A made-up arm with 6 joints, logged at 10 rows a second.
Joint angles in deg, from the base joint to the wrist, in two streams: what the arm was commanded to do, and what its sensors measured. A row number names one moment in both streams.
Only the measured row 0 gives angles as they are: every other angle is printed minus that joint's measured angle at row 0.
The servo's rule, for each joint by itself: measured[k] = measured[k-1] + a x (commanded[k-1-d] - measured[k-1]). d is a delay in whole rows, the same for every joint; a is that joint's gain. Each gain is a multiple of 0.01, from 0.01 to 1. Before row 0 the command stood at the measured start. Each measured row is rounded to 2 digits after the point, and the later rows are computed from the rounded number. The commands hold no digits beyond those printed.
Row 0, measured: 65.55 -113.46 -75.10 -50.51 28.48 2.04
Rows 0 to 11, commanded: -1.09 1.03 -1.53 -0.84 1.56 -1.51; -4.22 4.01 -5.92 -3.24 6.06 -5.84; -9.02 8.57 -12.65 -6.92 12.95 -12.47; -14.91 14.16 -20.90 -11.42 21.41 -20.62; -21.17 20.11 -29.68 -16.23 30.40 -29.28; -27.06 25.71 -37.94 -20.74 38.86 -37.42; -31.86 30.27 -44.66 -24.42 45.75 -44.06; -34.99 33.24 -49.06 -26.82 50.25 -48.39; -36.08 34.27 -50.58 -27.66 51.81 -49.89; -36.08 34.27 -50.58 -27.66 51.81 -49.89; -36.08 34.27 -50.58 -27.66 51.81 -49.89; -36.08 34.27 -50.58 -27.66 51.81 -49.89
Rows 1 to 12, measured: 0.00 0.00 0.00 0.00 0.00 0.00; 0.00 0.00 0.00 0.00 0.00 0.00; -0.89 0.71 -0.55 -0.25 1.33 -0.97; -3.62 2.99 -2.48 -1.15 5.35 -4.09; -8.05 6.84 -6.14 -2.88 11.81 -9.45; -13.68 11.89 -11.45 -5.44 19.97 -16.60; -19.82 17.56 -18.01 -8.68 28.84 -24.72; -25.76 23.18 -25.18 -12.30 37.36 -32.85; -30.76 28.07 -32.19 -15.94 44.49 -40.02; -34.23 31.64 -38.26 -19.20 49.39 -45.38; -35.75 33.45 -42.70 -21.74 51.45 -48.27; -36.02 34.02 -45.54 -23.52 51.76 -49.31
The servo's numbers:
d 2
a 0.82 0.69 0.36 0.30 0.85 0.64

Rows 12 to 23, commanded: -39.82 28.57 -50.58 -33.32 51.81 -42.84; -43.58 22.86 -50.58 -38.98 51.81 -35.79; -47.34 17.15 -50.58 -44.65 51.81 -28.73; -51.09 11.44 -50.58 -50.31 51.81 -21.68; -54.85 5.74 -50.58 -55.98 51.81 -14.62; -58.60 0.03 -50.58 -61.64 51.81 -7.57; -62.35 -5.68 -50.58 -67.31 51.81 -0.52; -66.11 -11.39 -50.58 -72.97 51.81 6.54; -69.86 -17.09 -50.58 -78.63 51.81 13.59; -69.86 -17.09 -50.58 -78.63 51.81 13.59; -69.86 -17.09 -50.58 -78.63 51.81 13.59; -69.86 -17.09 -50.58 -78.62 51.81 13.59
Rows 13 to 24, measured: -36.07 34.19 -47.35 -24.76 51.80 -49.68; -36.08 34.25 -48.51 -25.63 51.81 -49.81; -39.15 30.33 -49.26 -27.94 51.81 -45.35; -42.78 25.18 -49.74 -31.25 51.81 -39.23; -46.52 19.64 -50.04 -35.27 51.81 -32.51; -50.27 13.98 -50.23 -39.78 51.81 -25.58; -54.03 8.29 -50.36 -44.64 51.81 -18.57; -57.78 2.59 -50.44 -49.74 51.81 -11.53; -61.53 -3.12 -50.49 -55.01 51.81 -4.48; -65.29 -8.83 -50.52 -60.40 51.81 2.57; -69.04 -14.53 -50.54 -65.87 51.81 9.62; -69.71 -16.30 -50.55 -69.70 51.81 12.16
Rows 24 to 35, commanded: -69.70 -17.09 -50.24 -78.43 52.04 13.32; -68.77 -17.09 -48.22 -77.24 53.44 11.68; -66.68 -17.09 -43.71 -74.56 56.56 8.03; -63.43 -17.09 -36.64 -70.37 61.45 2.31; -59.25 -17.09 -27.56 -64.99 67.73 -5.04; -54.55 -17.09 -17.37 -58.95 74.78 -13.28; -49.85 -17.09 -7.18 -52.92 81.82 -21.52; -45.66 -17.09 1.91 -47.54 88.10 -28.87; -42.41 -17.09 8.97 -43.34 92.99 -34.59; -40.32 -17.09 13.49 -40.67 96.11 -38.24; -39.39 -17.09 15.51 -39.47 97.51 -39.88; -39.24 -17.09 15.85 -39.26 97.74 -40.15
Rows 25 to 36, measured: -69.83 -16.85 -50.56 -72.38 51.81 13.08; -69.85 -17.02 -50.57 -74.25 51.81 13.41; -69.73 -17.07 -50.45 -75.50 52.01 13.35; -68.94 -17.08 -49.65 -76.02 53.23 12.28; -67.09 -17.09 -47.51 -75.58 56.06 9.56; -64.09 -17.09 -43.60 -74.02 60.64 4.92; -60.12 -17.09 -37.83 -71.31 66.67 -1.45; -55.55 -17.09 -30.46 -67.60 73.56 -9.02; -50.88 -17.09 -22.08 -63.20 80.58 -17.02; -46.60 -17.09 -13.44 -58.50 86.97 -24.60; -43.16 -17.09 -5.37 -53.95 92.09 -30.99; -40.83 -17.09 1.42 -49.97 95.51 -35.63
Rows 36 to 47, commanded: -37.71 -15.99 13.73 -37.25 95.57 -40.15; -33.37 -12.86 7.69 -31.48 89.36 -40.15; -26.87 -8.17 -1.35 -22.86 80.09 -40.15; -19.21 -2.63 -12.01 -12.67 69.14 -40.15; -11.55 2.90 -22.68 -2.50 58.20 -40.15; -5.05 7.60 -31.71 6.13 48.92 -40.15; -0.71 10.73 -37.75 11.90 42.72 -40.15; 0.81 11.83 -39.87 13.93 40.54 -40.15; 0.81 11.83 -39.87 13.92 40.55 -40.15; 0.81 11.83 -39.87 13.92 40.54 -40.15; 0.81 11.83 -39.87 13.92 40.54 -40.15; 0.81 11.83 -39.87 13.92 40.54 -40.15
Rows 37 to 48, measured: -39.65 -17.09 6.49 -46.82 97.21 -38.35; -39.31 -17.09 9.86 -44.55 97.66 -39.50; -38.00 -16.33 11.25 -42.36 95.88 -39.92; -34.20 -13.94 9.97 -39.10 90.34 -40.07; -28.19 -9.96 5.89 -34.23 81.63 -40.12; -20.83 -4.90 -0.55 -27.76 71.01 -40.14; -13.22 0.48 -8.52 -20.18 60.12 -40.15; -6.52 5.39 -16.87 -12.29 50.60 -40.15; -1.76 9.07 -24.39 -5.03 43.90 -40.15; 0.35 10.97 -29.96 0.66 41.04 -40.15; 0.73 11.56 -33.53 4.64 40.62 -40.15; 0.80 11.75 -35.81 7.42 40.55 -40.15
